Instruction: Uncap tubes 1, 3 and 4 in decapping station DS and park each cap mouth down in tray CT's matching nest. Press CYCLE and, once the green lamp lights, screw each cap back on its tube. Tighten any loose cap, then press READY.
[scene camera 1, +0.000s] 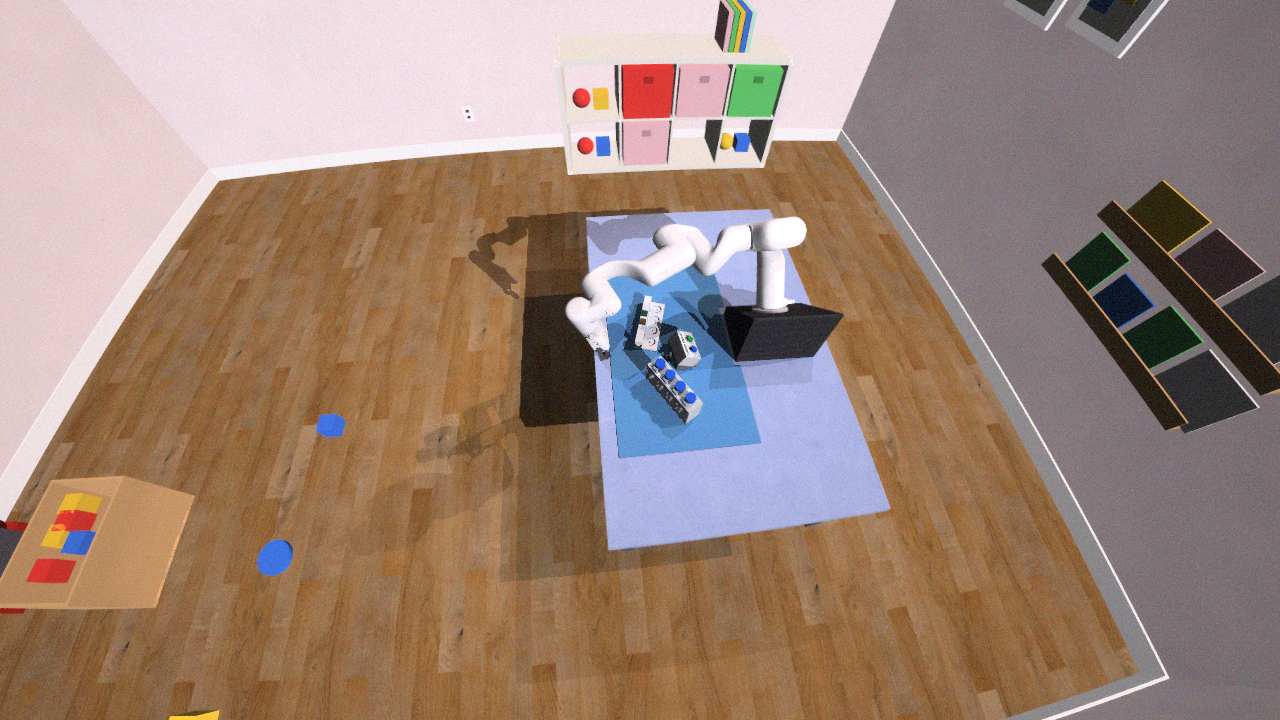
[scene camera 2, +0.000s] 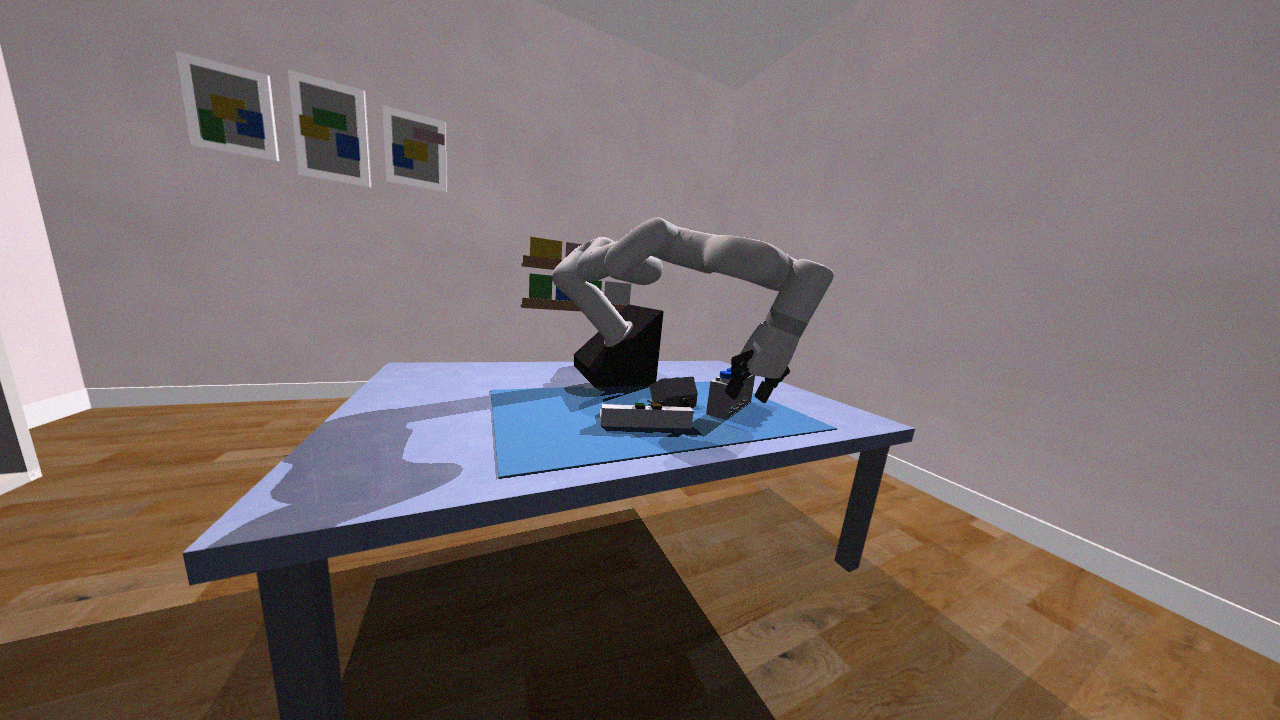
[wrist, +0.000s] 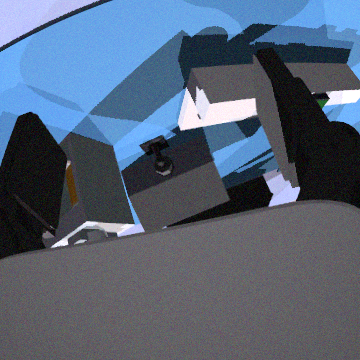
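Seen in the pictures: gripper, fingertip midpoint: (scene camera 1: 605, 345) (scene camera 2: 745, 398) (wrist: 146, 104); arm's base, origin of the base link: (scene camera 1: 769, 310) (scene camera 2: 619, 335).
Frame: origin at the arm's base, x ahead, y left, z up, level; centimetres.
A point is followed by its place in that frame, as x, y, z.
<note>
Decapping station DS (scene camera 1: 674, 389) (scene camera 2: 729, 401) @(46.9, 8.0, -10.4) (wrist: 95, 175) @(44.8, 7.1, -11.1) is a dark and white block with a row of blue caps seated along its top in scene camera 1. Tray CT (scene camera 1: 649, 323) @(39.8, -14.1, -14.4) (scene camera 2: 646, 418) @(43.1, -15.6, -13.4) (wrist: 225, 112) @(45.5, -6.4, -11.1) is a white block with round nests, in which I see no blue cap. The control box (scene camera 1: 684, 348) @(32.3, 4.0, -7.5) (scene camera 2: 673, 391) @(34.7, -1.1, -10.6) (wrist: 180, 195) @(34.2, 1.4, -9.7) has a green and a blue spot on top; whether the lamp is lit I cannot tell. My gripper (scene camera 1: 603, 351) @(59.2, -1.9, -4.5) (scene camera 2: 750, 392) @(59.2, -1.9, -4.5) (wrist: 146, 104) @(59.2, -1.9, -4.5) is open and empty, beside the station with its fingers wide apart. The caps are hidden in the wrist view.
The blocks stand on a blue mat (scene camera 1: 689, 433) @(38.2, 31.8, -15.7) (scene camera 2: 537, 447) @(43.6, -41.4, -15.6) on a lilac table (scene camera 1: 742, 501) @(28.8, 57.2, -16.0) (scene camera 2: 268, 528) @(51.4, -75.7, -16.0). The arm's black base block (scene camera 1: 780, 334) @(1.0, 11.0, 0.9) (scene camera 2: 640, 349) @(11.7, 1.9, -3.1) stands beyond the control box. The table's left edge runs close by the gripper in scene camera 1.
</note>
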